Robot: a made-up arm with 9 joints.
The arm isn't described. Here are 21 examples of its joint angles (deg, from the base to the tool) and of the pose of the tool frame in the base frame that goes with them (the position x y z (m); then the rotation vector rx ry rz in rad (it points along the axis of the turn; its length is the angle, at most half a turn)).
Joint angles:
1: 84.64 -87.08 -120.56 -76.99 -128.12 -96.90 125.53 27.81 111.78
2: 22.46 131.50 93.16 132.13 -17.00 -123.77 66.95 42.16 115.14
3: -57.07 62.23 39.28 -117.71 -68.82 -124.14 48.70 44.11 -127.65
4: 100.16 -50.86 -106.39 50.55 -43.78 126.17 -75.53 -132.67 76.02
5: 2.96 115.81 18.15 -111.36 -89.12 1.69 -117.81 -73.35 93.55
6: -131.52 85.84 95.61 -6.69 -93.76 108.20 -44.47 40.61 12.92
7: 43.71 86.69 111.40 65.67 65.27 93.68 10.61 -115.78 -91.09
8: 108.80 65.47 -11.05 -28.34 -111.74 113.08 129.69 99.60 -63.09
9: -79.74 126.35 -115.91 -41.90 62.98 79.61 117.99 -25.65 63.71
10: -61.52 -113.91 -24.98 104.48 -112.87 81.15 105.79 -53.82 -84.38
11: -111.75 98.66 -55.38 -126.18 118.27 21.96 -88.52 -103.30 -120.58
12: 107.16 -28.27 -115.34 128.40 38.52 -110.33 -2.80 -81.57 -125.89
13: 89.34 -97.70 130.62 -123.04 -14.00 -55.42 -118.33 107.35 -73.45
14: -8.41 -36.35 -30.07 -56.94 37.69 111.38 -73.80 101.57 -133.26
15: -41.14 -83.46 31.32 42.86 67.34 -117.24 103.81 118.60 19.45
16: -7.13 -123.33 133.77 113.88 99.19 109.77 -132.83 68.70 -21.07
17: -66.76 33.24 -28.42 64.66 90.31 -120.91 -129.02 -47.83 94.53
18: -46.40 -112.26 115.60 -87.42 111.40 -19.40 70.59 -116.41 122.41
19: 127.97 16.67 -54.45 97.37 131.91 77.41 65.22 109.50 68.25
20: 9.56 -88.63 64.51 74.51 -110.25 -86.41 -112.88 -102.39 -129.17
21: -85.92 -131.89 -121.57 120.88 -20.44 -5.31 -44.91 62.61 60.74
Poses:
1: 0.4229 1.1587 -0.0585 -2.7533 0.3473 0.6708
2: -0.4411 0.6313 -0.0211 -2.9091 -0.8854 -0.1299
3: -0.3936 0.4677 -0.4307 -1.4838 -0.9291 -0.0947
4: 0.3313 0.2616 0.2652 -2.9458 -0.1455 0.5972
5: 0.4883 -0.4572 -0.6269 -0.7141 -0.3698 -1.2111
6: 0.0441 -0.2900 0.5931 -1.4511 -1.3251 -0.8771
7: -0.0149 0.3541 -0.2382 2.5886 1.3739 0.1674
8: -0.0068 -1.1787 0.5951 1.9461 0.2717 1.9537
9: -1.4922 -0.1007 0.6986 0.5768 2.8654 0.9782
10: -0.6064 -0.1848 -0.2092 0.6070 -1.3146 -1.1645
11: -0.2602 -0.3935 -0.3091 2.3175 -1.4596 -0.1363
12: -0.4529 0.6805 0.4620 -1.2945 -0.6500 -2.0838
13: -0.3262 0.6043 0.2380 -0.0276 0.8778 0.8776
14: 0.2733 -0.1486 0.0256 0.8507 2.9502 -0.2166
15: -0.2729 -0.0203 0.2148 -2.1723 0.7004 0.3932
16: -0.1665 -0.6636 -0.1059 -2.7168 -0.4784 -0.0724
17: 0.2903 -0.4926 0.8512 -1.8850 -0.9230 -1.0714
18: -0.1492 0.0792 0.0616 -0.7390 0.1932 2.5525
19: -0.2257 0.4337 0.4807 2.7417 0.1406 -1.2189
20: 0.0711 -0.6091 -0.4146 0.6275 -0.7566 -0.5533
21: -0.7316 1.0912 -0.1398 0.4682 1.2010 -2.6886
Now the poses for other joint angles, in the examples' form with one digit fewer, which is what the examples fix.
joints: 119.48 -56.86 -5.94 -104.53 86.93 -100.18 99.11 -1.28 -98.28
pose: 0.245 0.370 0.071 -1.949 -0.786 0.189
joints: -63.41 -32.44 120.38 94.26 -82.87 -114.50 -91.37 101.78 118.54
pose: -0.537 0.712 0.843 -2.886 0.254 0.123
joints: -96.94 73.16 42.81 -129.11 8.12 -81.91 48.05 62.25 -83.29
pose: -0.595 0.129 -0.267 -1.536 -0.886 0.793
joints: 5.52 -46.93 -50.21 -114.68 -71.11 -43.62 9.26 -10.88 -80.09
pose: 0.639 0.522 0.614 0.376 0.588 0.165
